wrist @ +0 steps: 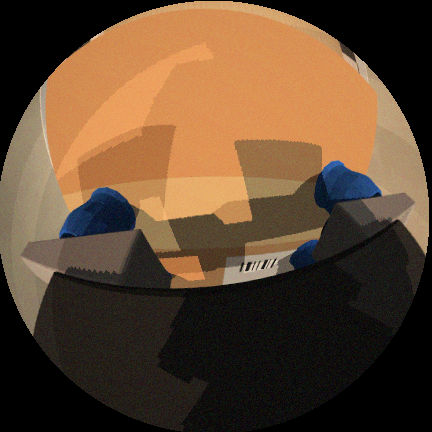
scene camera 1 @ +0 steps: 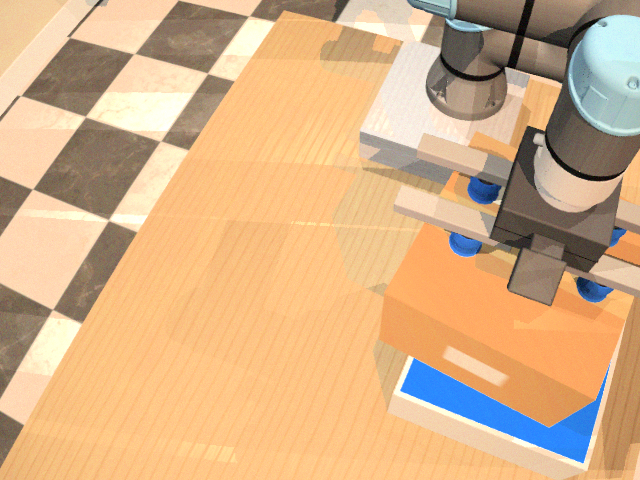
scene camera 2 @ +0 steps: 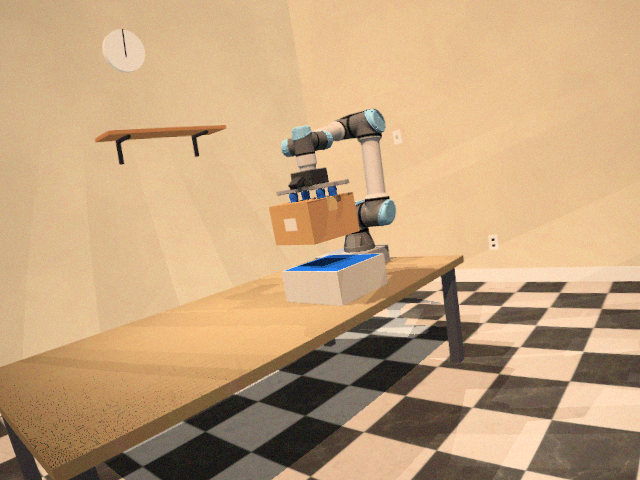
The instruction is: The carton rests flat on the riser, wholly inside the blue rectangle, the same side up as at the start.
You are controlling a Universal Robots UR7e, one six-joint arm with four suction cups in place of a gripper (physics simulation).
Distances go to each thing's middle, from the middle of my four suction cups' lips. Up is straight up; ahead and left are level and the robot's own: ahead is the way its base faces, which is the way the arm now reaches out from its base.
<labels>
I see the carton (scene camera 1: 453,313) 2 cm ahead of my suction cup and 9 cm below it. The rest, counted from my suction cup: white riser (scene camera 2: 337,280) 2 cm ahead, 5 cm to the left, 32 cm below.
</labels>
